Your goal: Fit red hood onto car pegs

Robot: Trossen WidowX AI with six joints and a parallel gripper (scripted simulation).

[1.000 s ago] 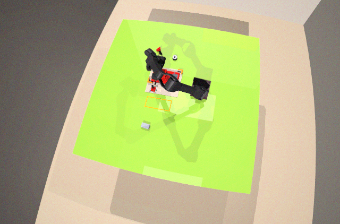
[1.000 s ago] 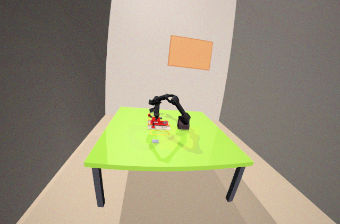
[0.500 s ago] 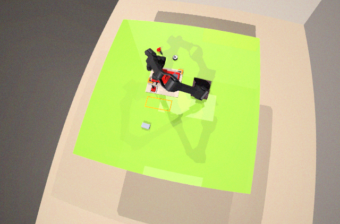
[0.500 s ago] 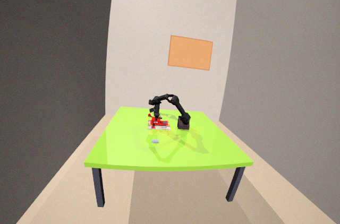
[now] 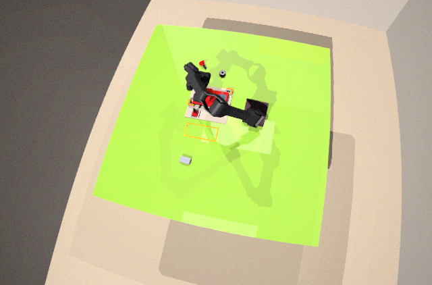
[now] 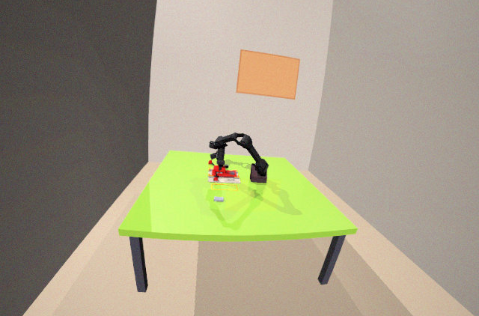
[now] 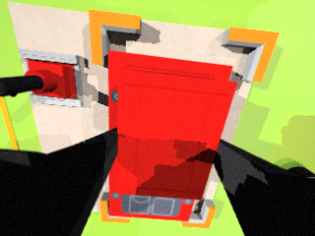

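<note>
Right now the red hood is right at my gripper tip. Also, from my gripper tip: wheel 7 cm behind, 19 cm to the right, 5 cm below.
</note>
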